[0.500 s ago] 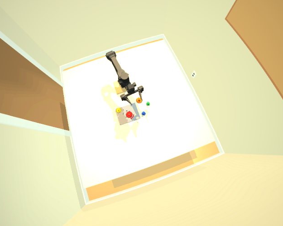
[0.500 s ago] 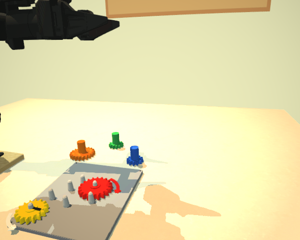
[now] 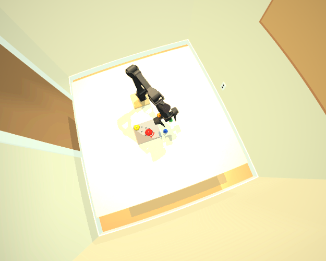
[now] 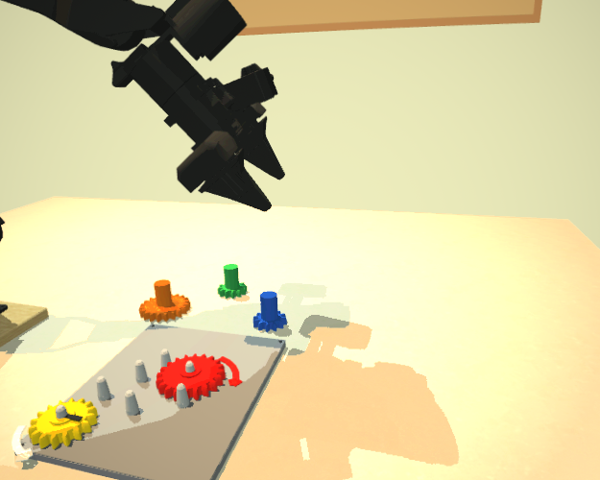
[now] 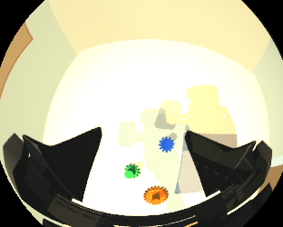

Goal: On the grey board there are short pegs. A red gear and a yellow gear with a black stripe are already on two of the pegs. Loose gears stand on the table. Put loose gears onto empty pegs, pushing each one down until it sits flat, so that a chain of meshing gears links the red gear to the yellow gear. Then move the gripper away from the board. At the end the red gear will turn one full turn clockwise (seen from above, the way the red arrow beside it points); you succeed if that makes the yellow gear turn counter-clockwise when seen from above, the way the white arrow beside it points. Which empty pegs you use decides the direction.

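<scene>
Now: the green gear 140 mm below my gripper tip, 80 mm behind it and 50 mm to the left of it. Round my gripper tip: orange gear 150 mm behind, 140 mm below, 20 mm to the right; blue gear 140 mm below, 40 mm to the right, 10 mm behind; red arrow 150 mm to the right, 150 mm below, 30 mm behind.
</scene>
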